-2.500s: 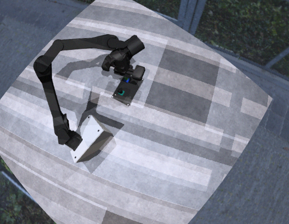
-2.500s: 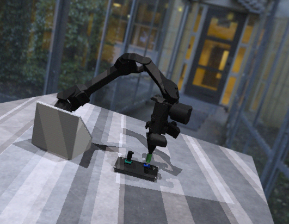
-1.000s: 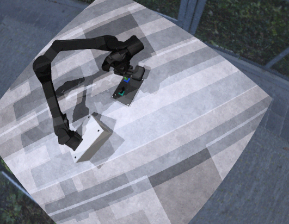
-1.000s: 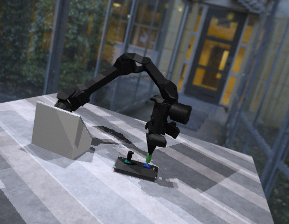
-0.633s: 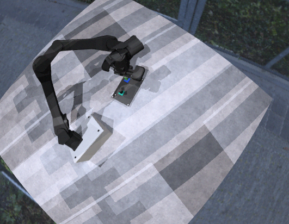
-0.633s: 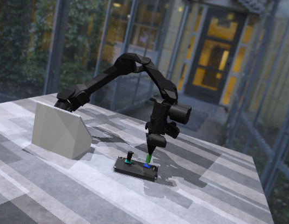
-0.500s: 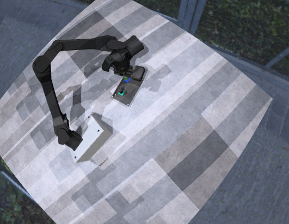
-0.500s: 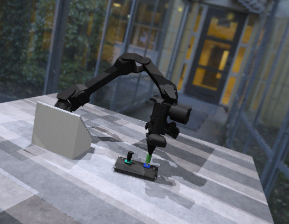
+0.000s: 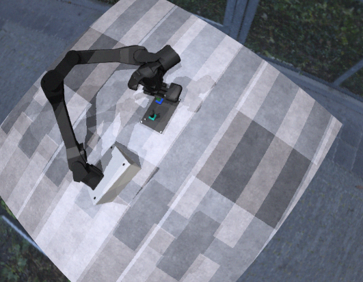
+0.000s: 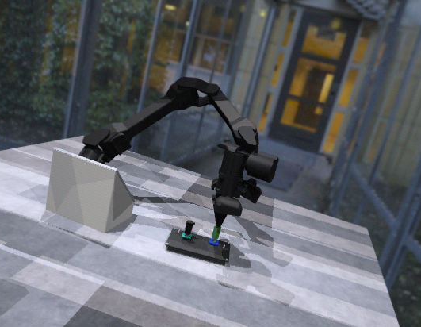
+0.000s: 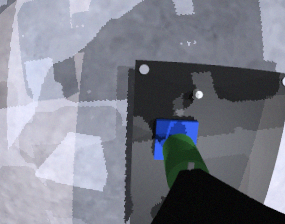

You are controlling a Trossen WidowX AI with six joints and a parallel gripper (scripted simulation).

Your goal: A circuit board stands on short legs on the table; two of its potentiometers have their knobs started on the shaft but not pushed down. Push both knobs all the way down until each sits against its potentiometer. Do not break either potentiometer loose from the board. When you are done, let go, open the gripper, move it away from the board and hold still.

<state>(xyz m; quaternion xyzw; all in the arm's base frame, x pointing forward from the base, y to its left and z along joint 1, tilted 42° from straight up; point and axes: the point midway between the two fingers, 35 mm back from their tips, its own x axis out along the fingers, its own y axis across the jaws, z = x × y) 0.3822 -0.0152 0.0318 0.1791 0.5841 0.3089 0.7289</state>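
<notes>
Right now the green knob is 1 cm below my gripper tip.
</notes>
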